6 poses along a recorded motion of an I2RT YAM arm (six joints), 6.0 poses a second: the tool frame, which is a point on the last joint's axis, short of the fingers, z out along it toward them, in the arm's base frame.
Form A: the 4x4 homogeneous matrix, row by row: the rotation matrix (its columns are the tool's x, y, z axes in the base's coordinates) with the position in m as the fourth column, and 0 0 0 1 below. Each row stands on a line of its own.
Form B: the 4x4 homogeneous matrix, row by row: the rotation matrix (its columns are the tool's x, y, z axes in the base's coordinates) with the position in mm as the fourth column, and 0 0 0 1 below. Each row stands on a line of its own. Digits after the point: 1 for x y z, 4 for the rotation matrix.
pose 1, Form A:
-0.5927, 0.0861, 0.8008, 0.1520
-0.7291, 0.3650, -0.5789, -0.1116
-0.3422, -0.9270, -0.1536, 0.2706
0, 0, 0, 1
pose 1, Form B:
-0.5927, 0.0861, 0.8008, 152.0
-0.7291, 0.3650, -0.5789, -111.6
-0.3422, -0.9270, -0.1536, 270.6
0, 0, 0, 1

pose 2, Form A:
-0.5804, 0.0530, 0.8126, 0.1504
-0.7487, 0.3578, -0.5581, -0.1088
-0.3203, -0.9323, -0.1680, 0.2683
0, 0, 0, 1
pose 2, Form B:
-0.5804, 0.0530, 0.8126, 150.4
-0.7487, 0.3578, -0.5581, -108.8
-0.3203, -0.9323, -0.1680, 268.3
0, 0, 0, 1

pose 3, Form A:
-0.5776, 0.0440, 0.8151, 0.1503
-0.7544, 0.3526, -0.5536, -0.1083
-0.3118, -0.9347, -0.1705, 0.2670
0, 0, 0, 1
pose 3, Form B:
-0.5776, 0.0440, 0.8151, 150.3
-0.7544, 0.3526, -0.5536, -108.3
-0.3118, -0.9347, -0.1705, 267.0
0, 0, 0, 1

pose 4, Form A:
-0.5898, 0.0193, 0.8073, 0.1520
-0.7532, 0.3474, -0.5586, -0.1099
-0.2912, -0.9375, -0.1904, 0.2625
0, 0, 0, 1
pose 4, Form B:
-0.5898, 0.0193, 0.8073, 152.0
-0.7532, 0.3474, -0.5586, -109.9
-0.2912, -0.9375, -0.1904, 262.5
0, 0, 0, 1

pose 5, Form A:
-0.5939, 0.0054, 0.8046, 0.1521
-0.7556, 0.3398, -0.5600, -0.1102
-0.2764, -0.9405, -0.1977, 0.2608
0, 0, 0, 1
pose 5, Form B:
-0.5939, 0.0054, 0.8046, 152.1
-0.7556, 0.3398, -0.5600, -110.2
-0.2764, -0.9405, -0.1977, 260.8
0, 0, 0, 1

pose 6, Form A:
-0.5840, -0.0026, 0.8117, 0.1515
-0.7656, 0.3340, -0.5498, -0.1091
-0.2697, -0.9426, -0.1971, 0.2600
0, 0, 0, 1
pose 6, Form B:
-0.5840, -0.0026, 0.8117, 151.5
-0.7656, 0.3340, -0.5498, -109.1
-0.2697, -0.9426, -0.1971, 260.0
0, 0, 0, 1

